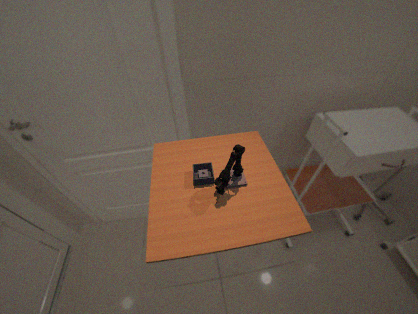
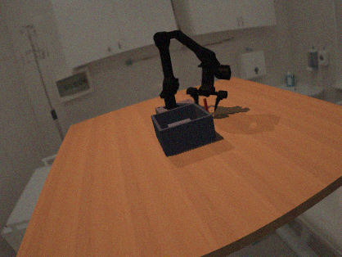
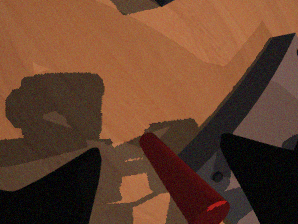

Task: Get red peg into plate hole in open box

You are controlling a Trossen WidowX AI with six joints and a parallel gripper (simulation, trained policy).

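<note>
The red peg is 2 cm above my gripper tip. Also, from my gripper tip: dark blue box (20 cm to the right, 12 cm ahead); then plate (20 cm to the right, 12 cm ahead, 2 cm above).
</note>
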